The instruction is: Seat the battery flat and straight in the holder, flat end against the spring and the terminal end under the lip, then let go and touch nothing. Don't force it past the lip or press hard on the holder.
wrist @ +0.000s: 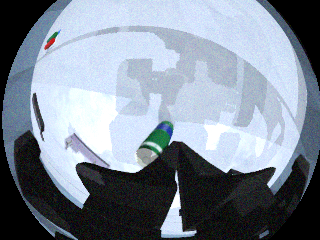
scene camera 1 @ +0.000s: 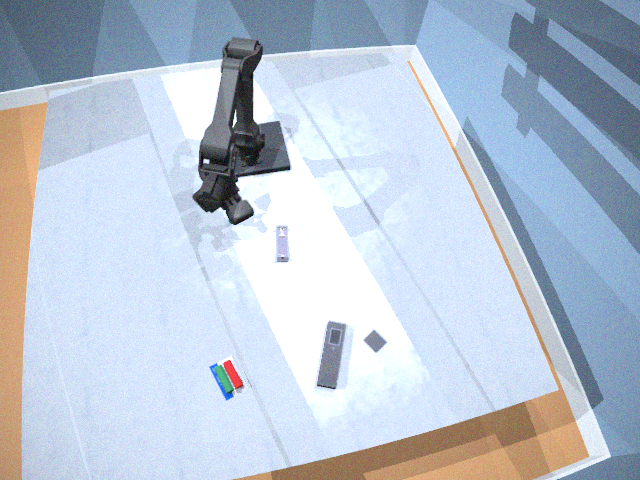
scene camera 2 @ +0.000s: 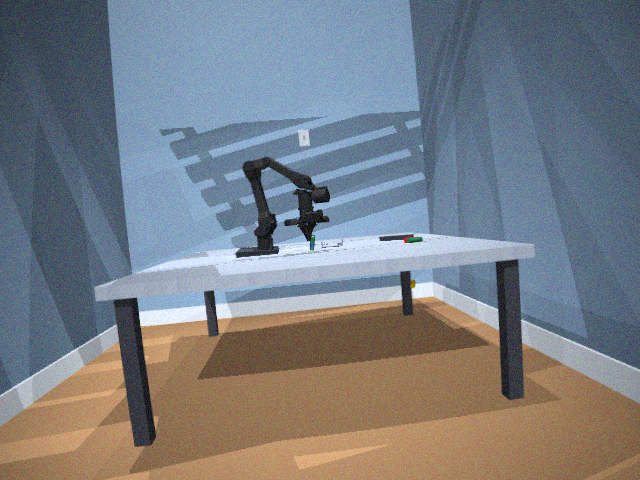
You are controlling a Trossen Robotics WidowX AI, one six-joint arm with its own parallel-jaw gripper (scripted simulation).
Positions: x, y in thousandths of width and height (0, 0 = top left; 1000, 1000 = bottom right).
Scene:
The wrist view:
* my gripper: 552, 606
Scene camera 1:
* my gripper: 357, 439
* dark remote control: 516, 759
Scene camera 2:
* my gripper: 482, 503

